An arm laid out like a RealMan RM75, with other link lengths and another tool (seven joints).
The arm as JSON. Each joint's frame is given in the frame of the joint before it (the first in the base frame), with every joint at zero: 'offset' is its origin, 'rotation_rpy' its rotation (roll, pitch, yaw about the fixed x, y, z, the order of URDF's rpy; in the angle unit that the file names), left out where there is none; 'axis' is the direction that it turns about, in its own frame. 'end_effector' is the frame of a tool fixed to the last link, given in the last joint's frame.
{
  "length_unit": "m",
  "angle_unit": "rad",
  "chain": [
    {
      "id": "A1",
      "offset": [
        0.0,
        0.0,
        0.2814
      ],
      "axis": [
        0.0,
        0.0,
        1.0
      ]
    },
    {
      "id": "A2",
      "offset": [
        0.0,
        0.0,
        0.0
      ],
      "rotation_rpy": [
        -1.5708,
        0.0,
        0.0
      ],
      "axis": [
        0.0,
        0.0,
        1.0
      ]
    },
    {
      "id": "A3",
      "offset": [
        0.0,
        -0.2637,
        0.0
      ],
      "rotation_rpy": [
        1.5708,
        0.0,
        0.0
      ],
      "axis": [
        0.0,
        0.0,
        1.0
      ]
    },
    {
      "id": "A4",
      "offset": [
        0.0,
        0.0,
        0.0
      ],
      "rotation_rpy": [
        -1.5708,
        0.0,
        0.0
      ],
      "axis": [
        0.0,
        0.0,
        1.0
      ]
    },
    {
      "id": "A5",
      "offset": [
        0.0,
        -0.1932,
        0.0
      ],
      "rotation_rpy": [
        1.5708,
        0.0,
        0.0
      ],
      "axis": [
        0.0,
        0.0,
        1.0
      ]
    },
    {
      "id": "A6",
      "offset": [
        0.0,
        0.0,
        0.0
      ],
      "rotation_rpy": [
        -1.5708,
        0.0,
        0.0
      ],
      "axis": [
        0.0,
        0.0,
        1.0
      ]
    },
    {
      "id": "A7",
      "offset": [
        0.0,
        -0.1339,
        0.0
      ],
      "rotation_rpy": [
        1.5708,
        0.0,
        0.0
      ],
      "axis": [
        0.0,
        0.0,
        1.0
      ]
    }
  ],
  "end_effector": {
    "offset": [
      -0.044,
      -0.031,
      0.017
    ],
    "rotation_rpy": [
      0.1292,
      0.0,
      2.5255
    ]
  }
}
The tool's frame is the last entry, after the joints.
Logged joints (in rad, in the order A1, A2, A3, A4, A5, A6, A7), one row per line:
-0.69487 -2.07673 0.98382 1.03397 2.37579 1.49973 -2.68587
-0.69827 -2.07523 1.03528 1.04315 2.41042 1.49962 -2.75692
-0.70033 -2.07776 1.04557 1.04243 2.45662 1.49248 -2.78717
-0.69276 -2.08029 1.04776 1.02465 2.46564 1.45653 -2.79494
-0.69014 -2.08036 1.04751 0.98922 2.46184 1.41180 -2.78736
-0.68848 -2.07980 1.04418 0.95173 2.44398 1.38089 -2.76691
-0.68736 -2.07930 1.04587 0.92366 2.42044 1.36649 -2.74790
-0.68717 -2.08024 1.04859 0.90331 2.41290 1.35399 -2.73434
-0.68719 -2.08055 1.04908 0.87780 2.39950 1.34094 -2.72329
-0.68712 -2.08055 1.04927 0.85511 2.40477 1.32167 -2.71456
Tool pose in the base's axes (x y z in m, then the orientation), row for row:
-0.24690 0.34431 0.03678 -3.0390 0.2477 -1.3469
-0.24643 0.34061 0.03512 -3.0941 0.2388 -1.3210
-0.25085 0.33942 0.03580 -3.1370 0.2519 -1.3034
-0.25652 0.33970 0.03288 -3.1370 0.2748 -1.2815
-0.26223 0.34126 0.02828 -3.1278 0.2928 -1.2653
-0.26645 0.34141 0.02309 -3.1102 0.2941 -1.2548
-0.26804 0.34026 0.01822 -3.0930 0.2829 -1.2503
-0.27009 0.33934 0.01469 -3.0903 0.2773 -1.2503
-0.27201 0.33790 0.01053 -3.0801 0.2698 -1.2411
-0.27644 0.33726 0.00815 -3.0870 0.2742 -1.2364
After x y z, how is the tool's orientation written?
As angles about the fixed x, y, z axes (roll, pitch, yaw), in radians.
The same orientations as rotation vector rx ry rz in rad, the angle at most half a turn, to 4 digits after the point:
-2.2564 1.8241 0.1894
-2.3232 1.8156 0.2364
-2.3614 1.8026 0.2949
-2.3694 1.7680 0.3236
-2.3680 1.7399 0.3375
-2.3650 1.7233 0.3239
-2.3637 1.7184 0.2959
-2.3651 1.7198 0.2870
-2.3708 1.7095 0.2705
-2.3774 1.7043 0.2826

